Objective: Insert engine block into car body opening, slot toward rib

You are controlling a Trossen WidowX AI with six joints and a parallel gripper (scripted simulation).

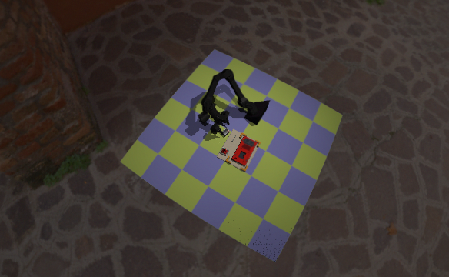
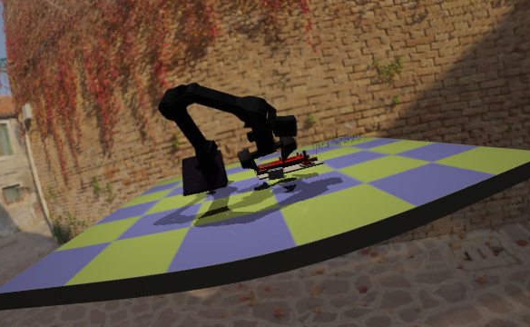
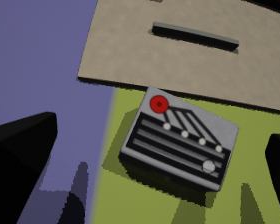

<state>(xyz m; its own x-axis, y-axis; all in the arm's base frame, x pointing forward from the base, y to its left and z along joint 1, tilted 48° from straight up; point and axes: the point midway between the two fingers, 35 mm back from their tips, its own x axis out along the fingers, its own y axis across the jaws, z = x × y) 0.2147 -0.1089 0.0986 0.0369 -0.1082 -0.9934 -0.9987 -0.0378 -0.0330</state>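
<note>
The grey ribbed engine block lies 10 mm ahead of my gripper tip and 30 mm below it. From my gripper tip the other things lie so: beige base plate (90 mm ahead, 160 mm to the left, 30 mm below).
</note>
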